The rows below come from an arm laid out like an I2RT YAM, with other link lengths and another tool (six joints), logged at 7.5 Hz.
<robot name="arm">
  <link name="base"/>
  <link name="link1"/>
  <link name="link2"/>
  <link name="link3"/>
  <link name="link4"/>
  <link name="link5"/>
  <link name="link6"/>
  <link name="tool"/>
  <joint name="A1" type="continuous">
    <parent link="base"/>
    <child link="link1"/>
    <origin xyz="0 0 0.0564"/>
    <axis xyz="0 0 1"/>
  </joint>
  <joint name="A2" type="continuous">
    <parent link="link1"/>
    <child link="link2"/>
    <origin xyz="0.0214 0.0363 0.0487" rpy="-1.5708 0 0"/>
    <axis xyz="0 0 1"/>
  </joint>
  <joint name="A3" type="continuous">
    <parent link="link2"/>
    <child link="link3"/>
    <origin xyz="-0.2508 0 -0.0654" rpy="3.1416 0 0"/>
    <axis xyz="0 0 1"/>
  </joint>
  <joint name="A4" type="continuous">
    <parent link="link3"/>
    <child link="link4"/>
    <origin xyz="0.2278 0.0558 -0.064"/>
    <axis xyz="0 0 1"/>
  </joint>
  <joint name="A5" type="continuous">
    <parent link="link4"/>
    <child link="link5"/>
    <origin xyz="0.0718 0.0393 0.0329" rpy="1.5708 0 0"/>
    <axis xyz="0 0 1"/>
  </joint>
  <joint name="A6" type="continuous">
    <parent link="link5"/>
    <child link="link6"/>
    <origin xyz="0.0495 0 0.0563" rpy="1.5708 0 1.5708"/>
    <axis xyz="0 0 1"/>
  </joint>
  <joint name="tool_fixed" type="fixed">
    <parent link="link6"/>
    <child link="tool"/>
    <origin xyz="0.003 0.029 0.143" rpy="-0.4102 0 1.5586"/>
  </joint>
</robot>
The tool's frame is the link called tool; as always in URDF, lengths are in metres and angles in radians. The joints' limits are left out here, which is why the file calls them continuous.
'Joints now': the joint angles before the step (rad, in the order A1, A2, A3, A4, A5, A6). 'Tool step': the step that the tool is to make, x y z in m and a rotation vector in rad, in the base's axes. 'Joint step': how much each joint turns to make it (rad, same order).
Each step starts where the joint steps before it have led.
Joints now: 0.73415 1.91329 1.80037 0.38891 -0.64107 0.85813
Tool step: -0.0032 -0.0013 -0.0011 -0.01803 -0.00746 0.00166
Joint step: 0.00155 -0.01190 -0.00018 -0.03156 -0.00494 -0.02213
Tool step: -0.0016 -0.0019 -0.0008 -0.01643 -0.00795 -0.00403
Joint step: 0.00001 -0.01129 0.00038 -0.03036 -0.00036 -0.02251
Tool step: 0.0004 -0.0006 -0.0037 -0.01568 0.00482 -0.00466
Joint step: -0.00032 -0.00312 0.00003 -0.02413 0.00234 -0.01146
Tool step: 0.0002 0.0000 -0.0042 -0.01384 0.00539 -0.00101
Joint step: -0.00009 -0.00026 -0.00063 -0.01794 -0.00047 -0.00837
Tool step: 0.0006 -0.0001 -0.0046 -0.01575 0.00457 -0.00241
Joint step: -0.00041 0.00034 0.00071 -0.02096 0.00035 -0.01106
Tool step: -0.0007 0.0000 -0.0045 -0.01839 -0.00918 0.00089
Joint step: 0.00078 -0.00112 0.00009 -0.02144 -0.00341 -0.02442
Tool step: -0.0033 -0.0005 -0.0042 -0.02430 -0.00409 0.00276
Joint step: 0.00374 -0.00783 0.00061 -0.03742 -0.00199 -0.02593
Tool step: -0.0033 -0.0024 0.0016 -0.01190 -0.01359 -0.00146
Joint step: 0.00194 -0.01490 -0.00018 -0.02655 0.00118 -0.02289
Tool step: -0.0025 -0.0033 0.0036 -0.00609 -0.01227 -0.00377
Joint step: -0.00026 -0.01596 0.00040 -0.02133 0.00204 -0.01641
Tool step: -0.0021 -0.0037 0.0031 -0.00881 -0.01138 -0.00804
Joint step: -0.00003 -0.01729 0.00036 -0.02641 0.00645 -0.01869
